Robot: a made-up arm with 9 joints. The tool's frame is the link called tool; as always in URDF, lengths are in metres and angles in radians. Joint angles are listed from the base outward.
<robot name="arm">
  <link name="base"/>
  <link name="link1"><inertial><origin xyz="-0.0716 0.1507 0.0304"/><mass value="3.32"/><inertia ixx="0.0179" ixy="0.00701" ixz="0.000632" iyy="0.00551" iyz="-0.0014" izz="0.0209"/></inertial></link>
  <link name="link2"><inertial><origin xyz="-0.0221 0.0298 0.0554"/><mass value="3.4"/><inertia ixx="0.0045" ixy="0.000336" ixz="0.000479" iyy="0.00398" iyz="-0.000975" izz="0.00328"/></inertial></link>
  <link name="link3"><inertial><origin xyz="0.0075 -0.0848 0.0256"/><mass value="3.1"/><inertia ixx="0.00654" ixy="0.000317" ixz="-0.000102" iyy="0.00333" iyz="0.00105" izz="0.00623"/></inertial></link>
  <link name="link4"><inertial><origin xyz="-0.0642 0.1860 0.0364"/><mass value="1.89"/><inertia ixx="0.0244" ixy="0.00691" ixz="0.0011" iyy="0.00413" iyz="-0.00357" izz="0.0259"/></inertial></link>
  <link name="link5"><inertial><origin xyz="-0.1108 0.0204 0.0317"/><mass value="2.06"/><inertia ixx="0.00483" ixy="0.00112" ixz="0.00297" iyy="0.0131" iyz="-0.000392" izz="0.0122"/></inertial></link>
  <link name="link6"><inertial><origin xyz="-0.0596 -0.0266 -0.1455"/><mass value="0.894"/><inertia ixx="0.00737" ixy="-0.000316" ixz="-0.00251" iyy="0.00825" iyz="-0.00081" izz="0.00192"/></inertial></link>
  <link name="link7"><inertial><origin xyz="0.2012 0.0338 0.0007"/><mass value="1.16"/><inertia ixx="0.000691" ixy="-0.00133" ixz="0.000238" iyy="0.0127" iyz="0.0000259" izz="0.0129"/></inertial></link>
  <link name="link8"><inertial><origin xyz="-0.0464 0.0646 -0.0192"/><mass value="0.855"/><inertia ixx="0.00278" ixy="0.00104" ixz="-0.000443" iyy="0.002" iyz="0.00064" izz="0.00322"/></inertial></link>
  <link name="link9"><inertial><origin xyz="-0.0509 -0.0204 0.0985"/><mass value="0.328"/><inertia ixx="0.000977" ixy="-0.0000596" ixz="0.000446" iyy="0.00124" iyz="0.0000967" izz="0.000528"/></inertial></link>
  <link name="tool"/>
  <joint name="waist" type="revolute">
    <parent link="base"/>
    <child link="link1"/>
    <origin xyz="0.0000 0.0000 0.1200" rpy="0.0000 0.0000 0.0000"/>
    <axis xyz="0 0 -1"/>
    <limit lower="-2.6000" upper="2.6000"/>
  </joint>
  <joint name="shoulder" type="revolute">
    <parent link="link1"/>
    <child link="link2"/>
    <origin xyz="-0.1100 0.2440 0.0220" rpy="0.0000 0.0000 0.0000"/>
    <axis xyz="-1 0 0"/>
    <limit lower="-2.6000" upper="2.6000"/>
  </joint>
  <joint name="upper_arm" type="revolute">
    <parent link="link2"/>
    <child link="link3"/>
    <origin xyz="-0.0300 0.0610 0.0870" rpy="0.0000 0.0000 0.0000"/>
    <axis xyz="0 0 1"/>
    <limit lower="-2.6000" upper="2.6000"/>
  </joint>
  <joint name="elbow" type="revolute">
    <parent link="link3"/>
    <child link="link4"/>
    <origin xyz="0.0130 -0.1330 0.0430" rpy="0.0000 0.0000 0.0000"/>
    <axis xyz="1 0 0"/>
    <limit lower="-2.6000" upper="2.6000"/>
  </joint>
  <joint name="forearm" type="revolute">
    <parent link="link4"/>
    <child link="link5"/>
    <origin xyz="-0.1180 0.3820 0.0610" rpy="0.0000 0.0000 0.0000"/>
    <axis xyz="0 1 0"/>
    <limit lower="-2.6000" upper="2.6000"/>
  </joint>
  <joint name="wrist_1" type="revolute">
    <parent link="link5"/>
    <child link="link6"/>
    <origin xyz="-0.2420 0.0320 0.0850" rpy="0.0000 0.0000 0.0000"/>
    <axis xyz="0 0 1"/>
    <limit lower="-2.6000" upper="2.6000"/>
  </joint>
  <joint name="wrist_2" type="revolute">
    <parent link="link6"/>
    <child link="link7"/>
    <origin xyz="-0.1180 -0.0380 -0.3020" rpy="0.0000 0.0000 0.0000"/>
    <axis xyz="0 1 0"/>
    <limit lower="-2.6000" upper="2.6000"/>
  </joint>
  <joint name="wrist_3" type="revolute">
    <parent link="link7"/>
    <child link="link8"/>
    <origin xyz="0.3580 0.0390 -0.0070" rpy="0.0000 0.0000 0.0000"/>
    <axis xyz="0 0 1"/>
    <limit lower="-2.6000" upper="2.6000"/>
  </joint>
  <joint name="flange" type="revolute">
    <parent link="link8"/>
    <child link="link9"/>
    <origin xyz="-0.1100 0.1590 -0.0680" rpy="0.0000 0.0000 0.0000"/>
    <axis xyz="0 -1 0"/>
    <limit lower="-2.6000" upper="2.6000"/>
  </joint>
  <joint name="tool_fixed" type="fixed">
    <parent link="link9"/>
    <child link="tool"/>
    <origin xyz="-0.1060 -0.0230 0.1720" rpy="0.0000 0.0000 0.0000"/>
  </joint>
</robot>
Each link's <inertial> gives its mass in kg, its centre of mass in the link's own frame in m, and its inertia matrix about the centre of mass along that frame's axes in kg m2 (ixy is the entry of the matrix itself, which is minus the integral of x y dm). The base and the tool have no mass. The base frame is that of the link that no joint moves.
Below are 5 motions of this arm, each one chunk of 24 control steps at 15 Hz.
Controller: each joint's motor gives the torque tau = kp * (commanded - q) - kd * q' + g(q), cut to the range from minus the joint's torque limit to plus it. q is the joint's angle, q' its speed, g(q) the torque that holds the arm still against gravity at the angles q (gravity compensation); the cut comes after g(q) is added. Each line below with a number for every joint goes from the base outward.
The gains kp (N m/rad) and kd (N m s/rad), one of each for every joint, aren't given. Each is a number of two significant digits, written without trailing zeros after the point. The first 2 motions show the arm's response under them.
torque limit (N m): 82 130 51 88 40 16 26 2.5 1.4
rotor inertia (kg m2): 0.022 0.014 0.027 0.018 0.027 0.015 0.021 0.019 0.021
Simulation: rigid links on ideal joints. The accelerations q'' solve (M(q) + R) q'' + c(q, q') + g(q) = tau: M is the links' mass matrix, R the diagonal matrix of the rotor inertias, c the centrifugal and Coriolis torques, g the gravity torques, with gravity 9.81 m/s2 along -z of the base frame. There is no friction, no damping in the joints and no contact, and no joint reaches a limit. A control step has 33 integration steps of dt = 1/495 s. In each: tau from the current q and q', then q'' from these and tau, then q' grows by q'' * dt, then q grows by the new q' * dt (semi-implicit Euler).
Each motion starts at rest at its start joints. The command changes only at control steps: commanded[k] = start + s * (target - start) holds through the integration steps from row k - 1 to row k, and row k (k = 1, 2, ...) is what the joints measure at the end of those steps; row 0 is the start. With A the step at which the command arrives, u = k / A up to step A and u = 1 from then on. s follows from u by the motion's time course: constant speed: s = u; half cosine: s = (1 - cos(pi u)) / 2; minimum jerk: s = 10 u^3 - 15 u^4 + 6 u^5; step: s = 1 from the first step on.
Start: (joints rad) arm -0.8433 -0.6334 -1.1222 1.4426 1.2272 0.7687 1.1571 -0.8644 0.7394
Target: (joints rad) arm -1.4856 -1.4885 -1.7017 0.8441 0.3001 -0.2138 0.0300 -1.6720 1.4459
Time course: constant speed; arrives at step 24
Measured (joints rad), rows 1 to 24:
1: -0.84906 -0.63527 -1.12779 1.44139 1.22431 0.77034 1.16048 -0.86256 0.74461
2: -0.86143 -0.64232 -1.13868 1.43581 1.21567 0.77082 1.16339 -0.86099 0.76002
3: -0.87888 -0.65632 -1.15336 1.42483 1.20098 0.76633 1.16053 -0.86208 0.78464
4: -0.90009 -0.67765 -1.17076 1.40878 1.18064 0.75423 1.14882 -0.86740 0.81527
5: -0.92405 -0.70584 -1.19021 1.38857 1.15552 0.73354 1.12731 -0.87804 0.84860
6: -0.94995 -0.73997 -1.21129 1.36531 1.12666 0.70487 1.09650 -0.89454 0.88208
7: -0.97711 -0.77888 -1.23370 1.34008 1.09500 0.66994 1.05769 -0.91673 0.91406
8: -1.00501 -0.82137 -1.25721 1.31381 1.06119 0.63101 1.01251 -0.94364 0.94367
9: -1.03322 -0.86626 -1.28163 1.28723 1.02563 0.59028 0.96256 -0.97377 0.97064
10: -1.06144 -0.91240 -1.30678 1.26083 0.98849 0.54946 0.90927 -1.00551 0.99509
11: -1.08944 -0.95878 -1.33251 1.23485 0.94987 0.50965 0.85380 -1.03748 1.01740
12: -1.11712 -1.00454 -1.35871 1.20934 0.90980 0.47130 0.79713 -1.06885 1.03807
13: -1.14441 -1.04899 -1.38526 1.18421 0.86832 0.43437 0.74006 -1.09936 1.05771
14: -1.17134 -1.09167 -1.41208 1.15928 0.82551 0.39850 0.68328 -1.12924 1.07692
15: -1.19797 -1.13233 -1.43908 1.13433 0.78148 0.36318 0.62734 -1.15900 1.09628
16: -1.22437 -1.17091 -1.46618 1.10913 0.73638 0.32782 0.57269 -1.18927 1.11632
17: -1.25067 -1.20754 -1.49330 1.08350 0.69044 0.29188 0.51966 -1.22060 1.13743
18: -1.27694 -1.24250 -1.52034 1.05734 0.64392 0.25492 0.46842 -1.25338 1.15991
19: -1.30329 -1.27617 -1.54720 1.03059 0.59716 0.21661 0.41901 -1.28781 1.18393
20: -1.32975 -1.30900 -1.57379 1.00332 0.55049 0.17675 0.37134 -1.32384 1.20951
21: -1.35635 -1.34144 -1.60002 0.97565 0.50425 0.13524 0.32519 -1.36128 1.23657
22: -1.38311 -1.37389 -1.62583 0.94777 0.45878 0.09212 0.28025 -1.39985 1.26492
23: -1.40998 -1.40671 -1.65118 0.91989 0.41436 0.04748 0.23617 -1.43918 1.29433
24: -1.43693 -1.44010 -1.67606 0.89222 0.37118 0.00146 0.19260 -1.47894 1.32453
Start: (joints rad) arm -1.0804 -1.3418 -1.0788 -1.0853 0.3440 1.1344 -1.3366 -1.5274 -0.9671
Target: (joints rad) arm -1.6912 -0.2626 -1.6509 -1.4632 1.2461 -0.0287 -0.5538 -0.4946 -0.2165
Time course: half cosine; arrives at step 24
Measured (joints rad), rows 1 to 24:
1: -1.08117 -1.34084 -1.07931 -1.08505 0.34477 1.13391 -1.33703 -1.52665 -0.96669
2: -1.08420 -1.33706 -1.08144 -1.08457 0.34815 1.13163 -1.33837 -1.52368 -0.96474
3: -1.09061 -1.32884 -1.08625 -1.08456 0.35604 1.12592 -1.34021 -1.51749 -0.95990
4: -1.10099 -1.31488 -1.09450 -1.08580 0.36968 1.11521 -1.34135 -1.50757 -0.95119
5: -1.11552 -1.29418 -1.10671 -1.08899 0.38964 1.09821 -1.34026 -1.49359 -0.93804
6: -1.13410 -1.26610 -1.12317 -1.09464 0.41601 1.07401 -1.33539 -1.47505 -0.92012
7: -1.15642 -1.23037 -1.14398 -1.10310 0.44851 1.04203 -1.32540 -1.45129 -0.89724
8: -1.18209 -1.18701 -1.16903 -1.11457 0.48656 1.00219 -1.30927 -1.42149 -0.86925
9: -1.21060 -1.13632 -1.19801 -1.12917 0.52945 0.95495 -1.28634 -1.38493 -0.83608
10: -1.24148 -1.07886 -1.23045 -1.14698 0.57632 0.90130 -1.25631 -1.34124 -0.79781
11: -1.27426 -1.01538 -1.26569 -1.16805 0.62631 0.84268 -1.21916 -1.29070 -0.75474
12: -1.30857 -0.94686 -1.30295 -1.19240 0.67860 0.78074 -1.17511 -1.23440 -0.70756
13: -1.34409 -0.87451 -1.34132 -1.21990 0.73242 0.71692 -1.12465 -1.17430 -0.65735
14: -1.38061 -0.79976 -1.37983 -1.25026 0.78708 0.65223 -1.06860 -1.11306 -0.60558
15: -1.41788 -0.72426 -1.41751 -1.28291 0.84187 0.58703 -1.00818 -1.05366 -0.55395
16: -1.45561 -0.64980 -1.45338 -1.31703 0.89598 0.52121 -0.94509 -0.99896 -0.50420
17: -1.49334 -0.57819 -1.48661 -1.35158 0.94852 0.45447 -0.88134 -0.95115 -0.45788
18: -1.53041 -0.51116 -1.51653 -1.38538 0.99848 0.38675 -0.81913 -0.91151 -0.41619
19: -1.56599 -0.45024 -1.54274 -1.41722 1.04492 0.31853 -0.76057 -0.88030 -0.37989
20: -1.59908 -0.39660 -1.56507 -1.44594 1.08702 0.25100 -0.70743 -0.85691 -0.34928
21: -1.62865 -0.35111 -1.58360 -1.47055 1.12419 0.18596 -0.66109 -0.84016 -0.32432
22: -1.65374 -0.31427 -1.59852 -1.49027 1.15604 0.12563 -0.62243 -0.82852 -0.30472
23: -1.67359 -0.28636 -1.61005 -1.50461 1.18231 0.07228 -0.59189 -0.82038 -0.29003
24: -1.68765 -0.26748 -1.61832 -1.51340 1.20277 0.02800 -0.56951 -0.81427 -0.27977
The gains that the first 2 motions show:
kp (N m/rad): 230 79 55 66 17 4.5 13 0.98 1
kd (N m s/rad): 36 12 8.7 10 3.2 1.1 3.4 0.44 0.33
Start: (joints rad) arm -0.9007 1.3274 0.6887 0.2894 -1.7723 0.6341 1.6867 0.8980 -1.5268
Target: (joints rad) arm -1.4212 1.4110 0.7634 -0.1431 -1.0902 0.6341 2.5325 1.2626 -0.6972
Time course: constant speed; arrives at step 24
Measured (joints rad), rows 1 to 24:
1: -0.90395 1.32624 0.68809 0.28841 -1.77334 0.63414 1.69248 0.89809 -1.52405
2: -0.91261 1.32444 0.68718 0.28431 -1.77467 0.63672 1.70299 0.89946 -1.51563
3: -0.92630 1.32292 0.68678 0.27627 -1.77468 0.64181 1.71676 0.90360 -1.50093
4: -0.94384 1.32231 0.68736 0.26457 -1.77141 0.64811 1.73327 0.91100 -1.48052
5: -0.96396 1.32289 0.68911 0.25001 -1.76316 0.65412 1.75248 0.92125 -1.45553
6: -0.98562 1.32471 0.69206 0.23340 -1.74888 0.65847 1.77448 0.93342 -1.42725
7: -1.00805 1.32769 0.69605 0.21541 -1.72820 0.66012 1.79933 0.94634 -1.39687
8: -1.03079 1.33167 0.70085 0.19654 -1.70139 0.65842 1.82696 0.95895 -1.36542
9: -1.05356 1.33646 0.70614 0.17710 -1.66917 0.65318 1.85724 0.97042 -1.33370
10: -1.07623 1.34183 0.71164 0.15734 -1.63253 0.64464 1.88995 0.98026 -1.30225
11: -1.09874 1.34757 0.71709 0.13739 -1.59257 0.63337 1.92479 0.98835 -1.27137
12: -1.12111 1.35350 0.72232 0.11740 -1.55040 0.62023 1.96145 0.99490 -1.24118
13: -1.14333 1.35942 0.72721 0.09747 -1.50706 0.60615 1.99954 1.00034 -1.21164
14: -1.16542 1.36521 0.73172 0.07767 -1.46346 0.59208 2.03868 1.00522 -1.18257
15: -1.18740 1.37077 0.73583 0.05807 -1.42037 0.57887 2.07848 1.01011 -1.15374
16: -1.20928 1.37604 0.73956 0.03871 -1.37841 0.56720 2.11857 1.01554 -1.12488
17: -1.23107 1.38100 0.74295 0.01962 -1.33806 0.55752 2.15863 1.02193 -1.09576
18: -1.25277 1.38562 0.74604 0.00079 -1.29965 0.55011 2.19839 1.02959 -1.06614
19: -1.27440 1.38994 0.74887 -0.01782 -1.26337 0.54505 2.23765 1.03871 -1.03587
20: -1.29598 1.39397 0.75149 -0.03625 -1.22931 0.54227 2.27626 1.04937 -1.00485
21: -1.31753 1.39775 0.75395 -0.05454 -1.19742 0.54160 2.31414 1.06155 -0.97302
22: -1.33907 1.40133 0.75630 -0.07275 -1.16757 0.54278 2.35126 1.07517 -0.94038
23: -1.36062 1.40472 0.75860 -0.09094 -1.13956 0.54553 2.38764 1.09011 -0.90698
24: -1.38219 1.40799 0.76089 -0.10912 -1.11312 0.54953 2.42332 1.10621 -0.87290

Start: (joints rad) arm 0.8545 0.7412 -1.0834 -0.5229 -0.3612 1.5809 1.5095 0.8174 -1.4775
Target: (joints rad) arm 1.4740 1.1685 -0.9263 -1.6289 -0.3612 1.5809 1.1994 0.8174 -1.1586
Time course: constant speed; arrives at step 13
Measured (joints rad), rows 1 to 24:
1: 0.86519 0.74206 -1.07741 -0.53622 -0.35979 1.58496 1.49316 0.82052 -1.47202
2: 0.88987 0.75065 -1.06993 -0.56809 -0.35444 1.58803 1.46752 0.82757 -1.45858
3: 0.92543 0.76876 -1.06493 -0.61765 -0.34625 1.58817 1.43956 0.83482 -1.43936
4: 0.96796 0.79554 -1.06233 -0.68166 -0.33762 1.58561 1.41233 0.83859 -1.41735
5: 1.01396 0.82888 -1.06020 -0.75629 -0.33082 1.58154 1.38686 0.83717 -1.39483
6: 1.06086 0.86630 -1.05629 -0.83817 -0.32716 1.57705 1.36324 0.83072 -1.37312
7: 1.10718 0.90556 -1.04911 -0.92477 -0.32700 1.57278 1.34122 0.82034 -1.35283
8: 1.15237 0.94507 -1.03819 -1.01433 -0.33009 1.56895 1.32046 0.80731 -1.33414
9: 1.19655 0.98393 -1.02394 -1.10558 -0.33593 1.56566 1.30062 0.79268 -1.31691
10: 1.24012 1.02179 -1.00720 -1.19756 -0.34387 1.56305 1.28137 0.77733 -1.30084
11: 1.28354 1.05854 -0.98886 -1.28951 -0.35320 1.56121 1.26241 0.76201 -1.28551
12: 1.32717 1.09414 -0.96965 -1.38090 -0.36308 1.56016 1.24352 0.74732 -1.27050
13: 1.37128 1.12858 -0.95020 -1.47141 -0.37265 1.55979 1.22450 0.73371 -1.25541
14: 1.40801 1.15495 -0.93107 -1.55188 -0.38128 1.55967 1.22957 0.71993 -1.24496
15: 1.43562 1.17343 -0.91518 -1.61608 -0.39154 1.56129 1.24912 0.70681 -1.24353
16: 1.45575 1.18612 -0.90308 -1.66153 -0.40346 1.56488 1.27129 0.69740 -1.24866
17: 1.46971 1.19388 -0.89459 -1.68889 -0.41563 1.57045 1.28944 0.69431 -1.25598
18: 1.47845 1.19735 -0.88938 -1.70088 -0.42622 1.57733 1.30035 0.69828 -1.26177
19: 1.48281 1.19733 -0.88706 -1.70114 -0.43377 1.58430 1.30302 0.70835 -1.26366
20: 1.48375 1.19471 -0.88725 -1.69341 -0.43744 1.59017 1.29800 0.72252 -1.26068
21: 1.48235 1.19045 -0.88957 -1.68106 -0.43692 1.59418 1.28688 0.73866 -1.25296
22: 1.47968 1.18541 -0.89364 -1.66685 -0.43240 1.59613 1.27178 0.75495 -1.24143
23: 1.47671 1.18028 -0.89904 -1.65289 -0.42436 1.59619 1.25495 0.77007 -1.22747
24: 1.47411 1.17554 -0.90531 -1.64057 -0.41351 1.59480 1.23836 0.78313 -1.21259

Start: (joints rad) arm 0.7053 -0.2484 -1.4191 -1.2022 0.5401 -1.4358 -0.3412 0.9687 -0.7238
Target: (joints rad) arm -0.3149 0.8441 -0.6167 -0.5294 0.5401 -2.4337 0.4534 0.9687 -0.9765
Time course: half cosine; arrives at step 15
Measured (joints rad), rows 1 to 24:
1: 0.70285 -0.24497 -1.41750 -1.19800 0.54280 -1.43836 -0.34098 0.97026 -0.72361
2: 0.69306 -0.23188 -1.41180 -1.18305 0.55276 -1.44845 -0.33943 0.97573 -0.72302
3: 0.67199 -0.20448 -1.40028 -1.15462 0.57212 -1.47015 -0.33482 0.98593 -0.72226
4: 0.63736 -0.16026 -1.38152 -1.11330 0.60015 -1.50624 -0.32550 1.00049 -0.72195
5: 0.58837 -0.09896 -1.35436 -1.06157 0.63399 -1.55841 -0.30984 1.01857 -0.72271
6: 0.52543 -0.02257 -1.31778 -1.00253 0.66972 -1.62763 -0.28608 1.03988 -0.72490
7: 0.44996 0.06523 -1.27090 -0.93883 0.70338 -1.71421 -0.25236 1.06533 -0.72842
8: 0.36419 0.15992 -1.21321 -0.87236 0.73192 -1.81747 -0.20705 1.09697 -0.73288
9: 0.27097 0.25693 -1.14496 -0.80448 0.75357 -1.93490 -0.14925 1.13713 -0.73786
10: 0.17361 0.35219 -1.06746 -0.73662 0.76748 -2.06105 -0.07948 1.18716 -0.74321
11: 0.07562 0.44242 -0.98300 -0.67096 0.77292 -2.18695 -0.00026 1.24625 -0.74917
12: -0.01936 0.52505 -0.89459 -0.61077 0.76846 -2.30110 0.08400 1.31100 -0.75620
13: -0.10766 0.59800 -0.80552 -0.56030 0.75195 -2.39215 0.16796 1.37579 -0.76495
14: -0.18563 0.65955 -0.71927 -0.52428 0.72122 -2.45224 0.24677 1.43403 -0.77620
15: -0.24963 0.70835 -0.63986 -0.50703 0.67484 -2.47902 0.31702 1.47978 -0.79089
16: -0.29793 0.74722 -0.57227 -0.50808 0.61553 -2.47655 0.37684 1.50752 -0.80995
17: -0.33147 0.78154 -0.52158 -0.52233 0.54924 -2.45581 0.42634 1.51289 -0.83391
18: -0.35227 0.81395 -0.49097 -0.54439 0.48136 -2.43018 0.46705 1.49471 -0.86221
19: -0.36271 0.84456 -0.48030 -0.56877 0.41684 -2.40914 0.50052 1.45470 -0.89328
20: -0.36548 0.87165 -0.48583 -0.59038 0.36072 -2.39641 0.52751 1.39708 -0.92498
21: -0.36324 0.89287 -0.50136 -0.60555 0.31773 -2.39095 0.54795 1.32815 -0.95511
22: -0.35829 0.90646 -0.52062 -0.61268 0.29140 -2.38977 0.56139 1.25528 -0.98172
23: -0.35222 0.91206 -0.53934 -0.61217 0.28321 -2.39046 0.56775 1.18554 -1.00331
24: -0.34596 0.91060 -0.55572 -0.60557 0.29241 -2.39236 0.56750 1.12463 -1.01902

